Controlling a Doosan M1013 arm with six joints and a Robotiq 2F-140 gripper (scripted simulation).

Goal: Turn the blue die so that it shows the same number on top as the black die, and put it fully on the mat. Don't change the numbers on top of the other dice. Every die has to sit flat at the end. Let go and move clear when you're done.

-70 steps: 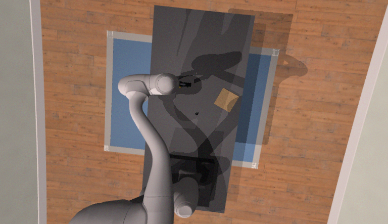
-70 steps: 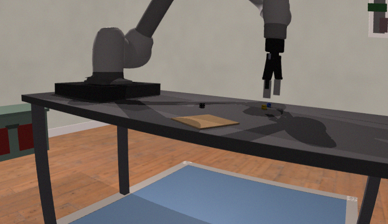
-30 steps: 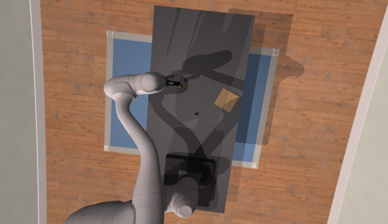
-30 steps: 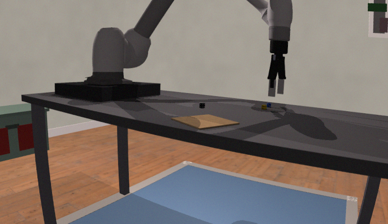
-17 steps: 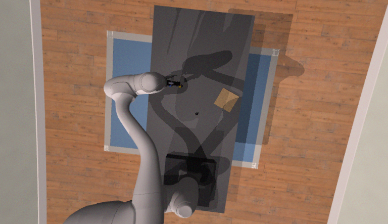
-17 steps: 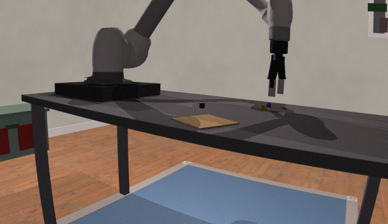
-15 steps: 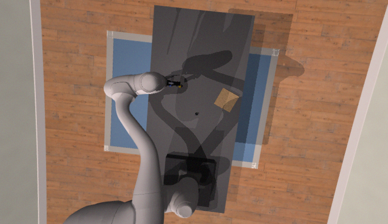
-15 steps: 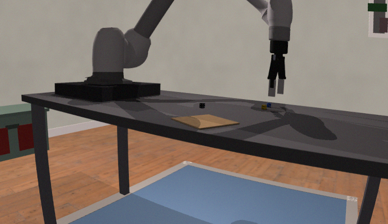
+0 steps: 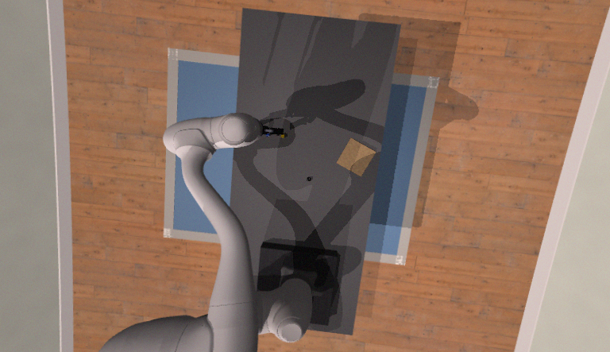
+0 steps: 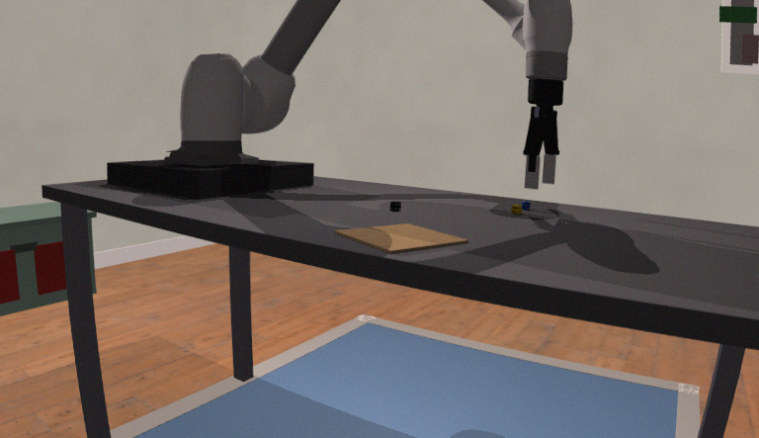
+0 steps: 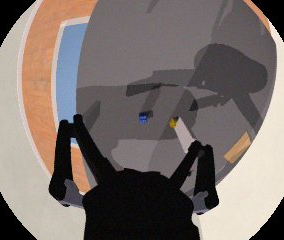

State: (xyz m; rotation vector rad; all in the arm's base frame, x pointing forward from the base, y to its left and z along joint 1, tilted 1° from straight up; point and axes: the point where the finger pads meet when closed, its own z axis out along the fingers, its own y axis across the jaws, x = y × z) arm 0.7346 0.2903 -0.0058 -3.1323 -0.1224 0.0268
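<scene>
Right now my hand is 20 mm past the blue die, 10 mm to the left of it and 50 mm above it. Round my hand: yellow die: 20 mm behind, 90 mm to the right, 50 mm below; then tan mat: 50 mm behind, 450 mm to the right, 60 mm below; then black die: 200 mm behind, 250 mm to the right, 50 mm below.
</scene>
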